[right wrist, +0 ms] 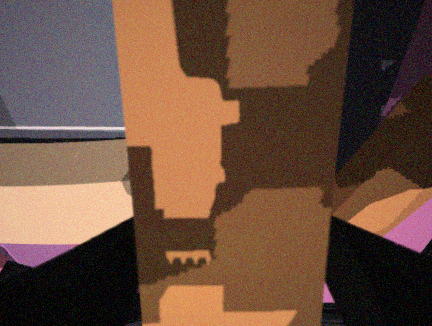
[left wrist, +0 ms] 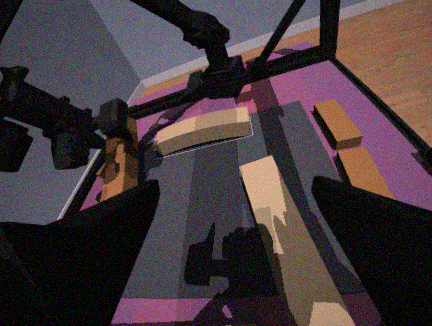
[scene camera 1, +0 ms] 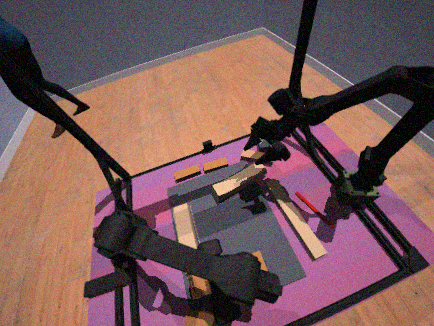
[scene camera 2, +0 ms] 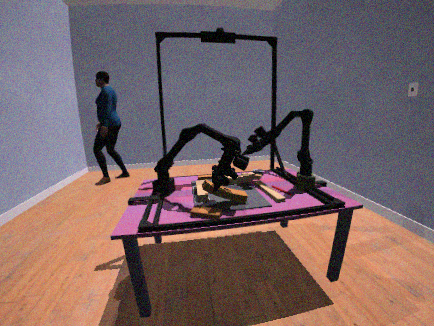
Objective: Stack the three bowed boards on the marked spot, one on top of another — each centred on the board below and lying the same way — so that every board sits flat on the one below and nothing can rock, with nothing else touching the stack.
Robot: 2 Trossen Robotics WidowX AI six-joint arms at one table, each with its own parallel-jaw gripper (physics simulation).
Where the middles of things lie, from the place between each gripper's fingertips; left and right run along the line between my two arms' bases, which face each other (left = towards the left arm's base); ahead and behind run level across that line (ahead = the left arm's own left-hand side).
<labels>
Right now the long pale plank (scene camera 1: pixel 310 241) is 190 mm below my left hand, 170 mm ahead of it and 120 mm to the left of it.
The long pale plank is 16 cm behind my right hand, 33 cm to the left of it and 8 cm below it.
</labels>
